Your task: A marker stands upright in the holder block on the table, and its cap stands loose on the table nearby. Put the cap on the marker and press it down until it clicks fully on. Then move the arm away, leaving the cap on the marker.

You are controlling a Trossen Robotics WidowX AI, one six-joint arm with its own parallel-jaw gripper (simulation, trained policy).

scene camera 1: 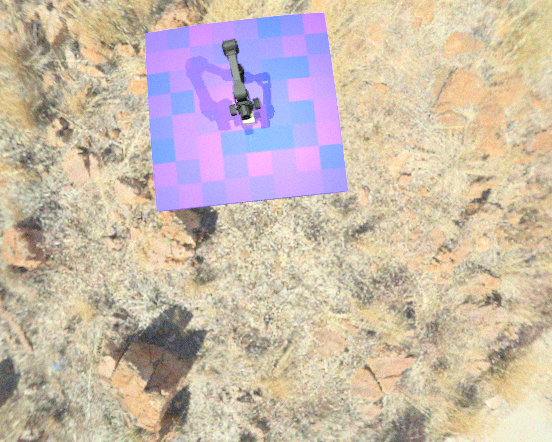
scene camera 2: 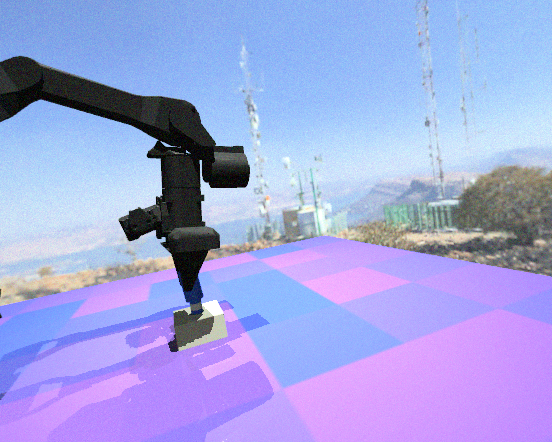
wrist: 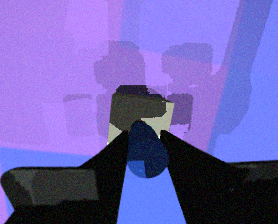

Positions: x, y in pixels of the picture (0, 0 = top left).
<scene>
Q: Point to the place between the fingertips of my gripper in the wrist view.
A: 144, 135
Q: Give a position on a blue cap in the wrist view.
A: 147, 157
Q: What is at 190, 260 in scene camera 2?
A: My gripper.
</scene>
